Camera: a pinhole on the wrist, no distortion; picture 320 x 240 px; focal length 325.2 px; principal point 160.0 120.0 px. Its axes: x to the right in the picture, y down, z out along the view. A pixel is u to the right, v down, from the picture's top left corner.
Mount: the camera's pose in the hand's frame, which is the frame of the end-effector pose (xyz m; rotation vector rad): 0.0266 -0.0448 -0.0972 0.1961 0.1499 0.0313
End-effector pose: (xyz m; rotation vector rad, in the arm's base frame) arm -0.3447 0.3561 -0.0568 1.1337 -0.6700 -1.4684
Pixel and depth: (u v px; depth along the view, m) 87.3 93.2 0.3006
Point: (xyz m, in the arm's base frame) -0.5788 0.3448 -0.0972
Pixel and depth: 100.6 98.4 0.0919
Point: -0.3655 0.3503 -0.1271
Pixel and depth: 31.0 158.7 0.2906
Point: -0.5664 0.3778 -0.0286
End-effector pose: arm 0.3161 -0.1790 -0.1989 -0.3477 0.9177 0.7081
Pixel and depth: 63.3 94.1 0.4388
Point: 0.6227 -0.1268 0.0225
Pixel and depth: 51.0 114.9 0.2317
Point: 0.4593 -0.1782 -0.1091
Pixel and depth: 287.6 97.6 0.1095
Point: 0.4007 -0.1951 -0.2697
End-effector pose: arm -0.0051 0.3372 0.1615 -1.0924 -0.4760 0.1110
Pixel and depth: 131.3 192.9 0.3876
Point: -0.0929 0.5850 0.3198
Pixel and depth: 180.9 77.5 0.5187
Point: -0.0751 0.6041 0.5320
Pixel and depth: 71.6 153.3 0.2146
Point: -0.0662 0.4085 0.2663
